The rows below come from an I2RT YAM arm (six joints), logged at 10 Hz.
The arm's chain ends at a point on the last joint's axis. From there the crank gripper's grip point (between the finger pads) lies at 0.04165 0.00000 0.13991 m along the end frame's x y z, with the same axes.
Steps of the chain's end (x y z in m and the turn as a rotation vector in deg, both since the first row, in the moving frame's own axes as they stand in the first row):
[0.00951 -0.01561 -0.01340 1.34 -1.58 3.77]
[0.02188 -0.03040 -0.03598 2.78 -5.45 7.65]
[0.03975 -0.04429 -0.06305 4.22 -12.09 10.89]
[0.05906 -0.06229 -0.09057 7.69 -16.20 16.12]
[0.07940 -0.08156 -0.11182 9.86 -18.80 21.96]
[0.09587 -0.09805 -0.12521 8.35 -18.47 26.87]
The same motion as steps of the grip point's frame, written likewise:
[0.00566 -0.01628 -0.01231 1.34 -1.58 3.77]
[0.00853 -0.03260 -0.03270 2.78 -5.45 7.65]
[0.00995 -0.04975 -0.05757 4.22 -12.09 10.89]
[0.02000 -0.07541 -0.08512 7.69 -16.20 16.12]
[0.03496 -0.09903 -0.10683 9.86 -18.80 21.96]
[0.05141 -0.11008 -0.11967 8.35 -18.47 26.87]

